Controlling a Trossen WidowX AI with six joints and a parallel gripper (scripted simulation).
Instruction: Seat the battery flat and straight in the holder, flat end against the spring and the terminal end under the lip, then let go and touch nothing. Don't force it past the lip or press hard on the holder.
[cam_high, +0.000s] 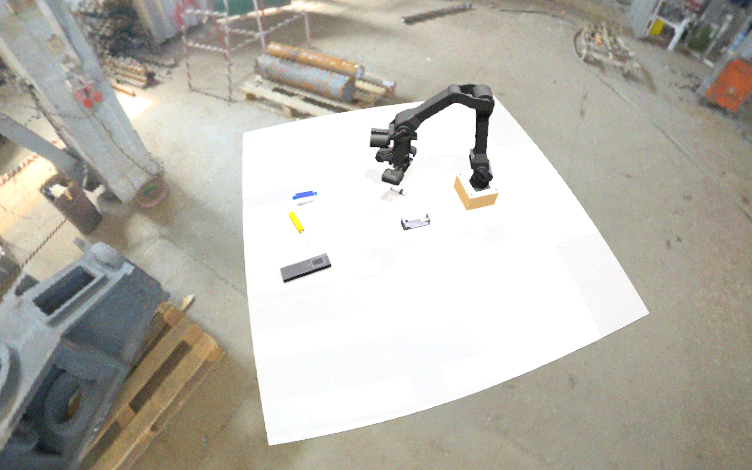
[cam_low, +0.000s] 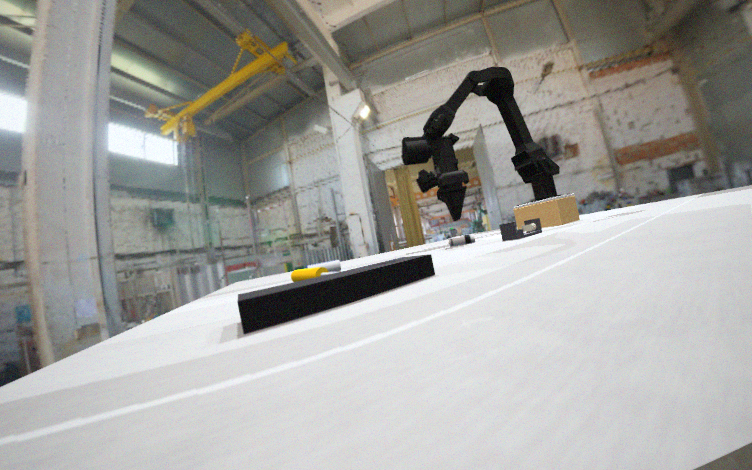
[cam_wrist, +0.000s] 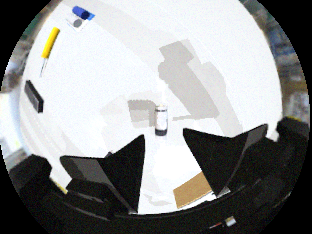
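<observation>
Now: gripper tip 5 cm above the battery. Round my gripper tip: white item (33 cm ahead, 6 cm to the right, 5 cm below); yellow-handled screwdriver (37 cm ahead, 7 cm to the left, 5 cm below); flat black box (38 cm ahead, 22 cm to the left, 5 cm below).
</observation>
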